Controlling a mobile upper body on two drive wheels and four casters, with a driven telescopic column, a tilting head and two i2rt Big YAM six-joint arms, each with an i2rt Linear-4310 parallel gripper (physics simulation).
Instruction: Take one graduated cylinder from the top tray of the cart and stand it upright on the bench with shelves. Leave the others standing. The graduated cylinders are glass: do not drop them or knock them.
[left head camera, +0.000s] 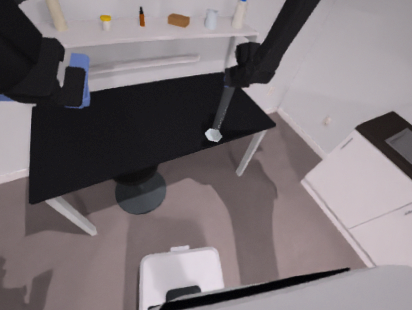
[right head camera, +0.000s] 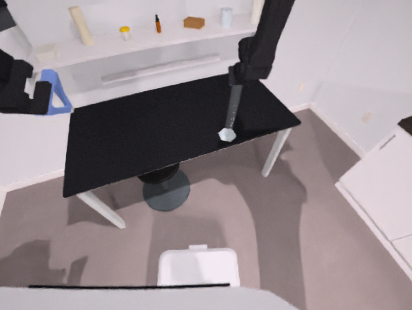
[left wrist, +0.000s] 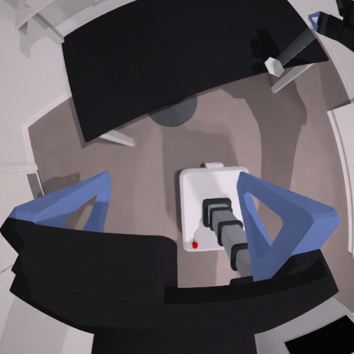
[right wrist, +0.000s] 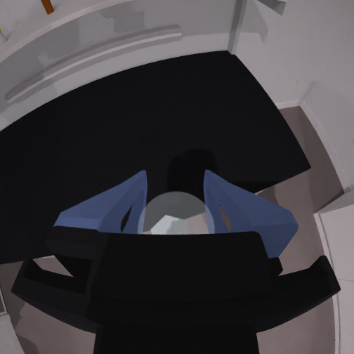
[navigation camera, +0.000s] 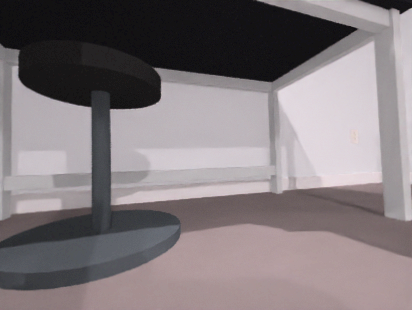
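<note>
A clear graduated cylinder with a pale hexagonal foot hangs foot down, slightly slanted in the head views. My right gripper is shut on its upper part. The foot shows against the front right part of the black bench top; it appears raised above it, but the gap is hard to judge. My left gripper is open and empty, off to the left. The cart and the other cylinders do not show.
The bench's shelf holds a yellow-lidded jar, a brown bottle, a brown block and other containers. A stool stands under the front edge. White cabinets stand at the right.
</note>
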